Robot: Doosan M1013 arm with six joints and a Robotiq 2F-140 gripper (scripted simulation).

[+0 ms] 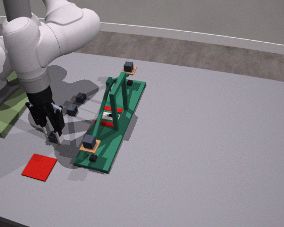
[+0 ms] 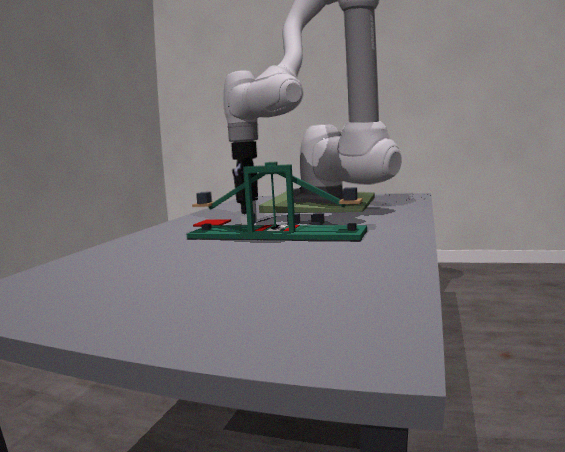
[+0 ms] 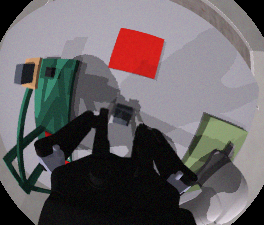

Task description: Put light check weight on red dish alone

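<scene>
Now: the red dish 1 cm ahead of my hand, 12 cm to the right of it and 3 cm below it. Also, from my hand: green rocker balance: 17 cm ahead, 15 cm to the left, 6 cm above.
</scene>
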